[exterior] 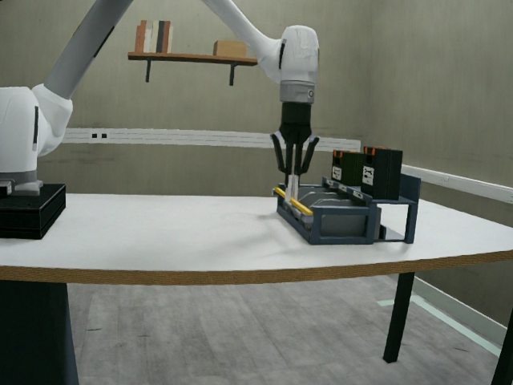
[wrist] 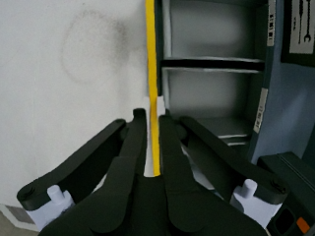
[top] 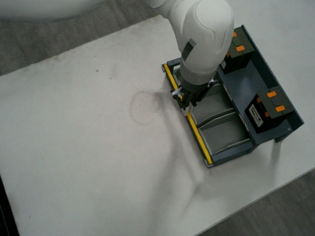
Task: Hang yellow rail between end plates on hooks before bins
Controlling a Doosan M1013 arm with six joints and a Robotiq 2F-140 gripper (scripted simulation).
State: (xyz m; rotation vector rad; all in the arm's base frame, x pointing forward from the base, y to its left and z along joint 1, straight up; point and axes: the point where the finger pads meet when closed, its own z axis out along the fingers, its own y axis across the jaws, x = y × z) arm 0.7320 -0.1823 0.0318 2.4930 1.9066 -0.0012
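Now: the yellow rail 3 cm below my hand.
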